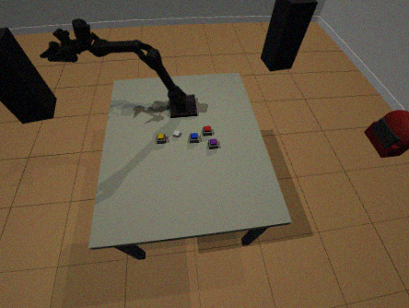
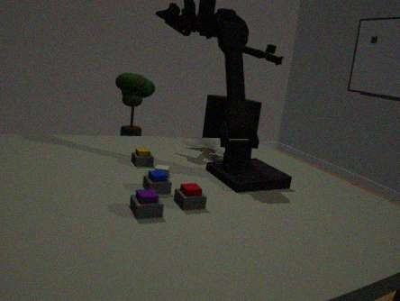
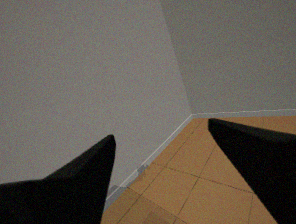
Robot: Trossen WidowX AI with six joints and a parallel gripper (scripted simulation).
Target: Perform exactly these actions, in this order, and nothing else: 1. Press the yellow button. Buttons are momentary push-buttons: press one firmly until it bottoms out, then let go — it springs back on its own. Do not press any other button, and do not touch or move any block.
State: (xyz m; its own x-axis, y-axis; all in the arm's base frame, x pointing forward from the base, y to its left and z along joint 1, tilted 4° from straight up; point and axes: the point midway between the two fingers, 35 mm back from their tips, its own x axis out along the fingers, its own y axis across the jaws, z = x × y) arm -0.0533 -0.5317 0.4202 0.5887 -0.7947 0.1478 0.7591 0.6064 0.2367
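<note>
The yellow button lies 41 cm to the left of my gripper tip, 41 cm below it and 20 cm ahead of it. Round my gripper tip: blue button (59 cm to the left, 41 cm below, 24 cm ahead); red button (67 cm to the left, 41 cm below, 21 cm ahead); white block (50 cm to the left, 44 cm below, 18 cm ahead).
</note>
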